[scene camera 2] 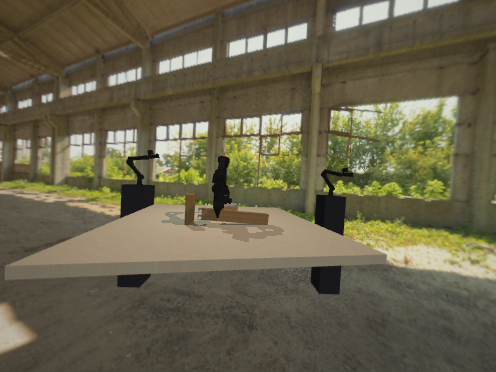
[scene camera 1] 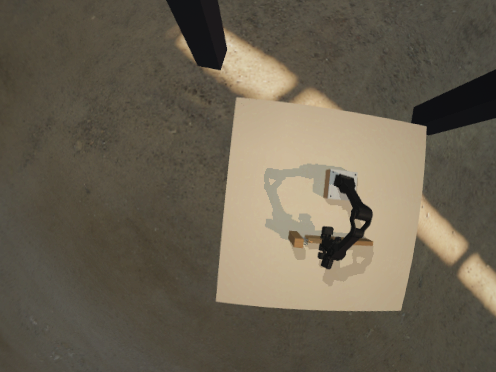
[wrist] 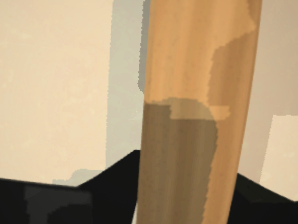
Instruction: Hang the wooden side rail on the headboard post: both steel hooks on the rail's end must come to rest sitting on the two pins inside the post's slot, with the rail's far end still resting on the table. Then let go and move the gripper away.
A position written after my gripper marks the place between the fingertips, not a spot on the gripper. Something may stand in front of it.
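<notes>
My gripper [wrist: 168,160], visible. Rail [scene camera 2: 208,214], [wrist: 199,69], visible too.
</notes>
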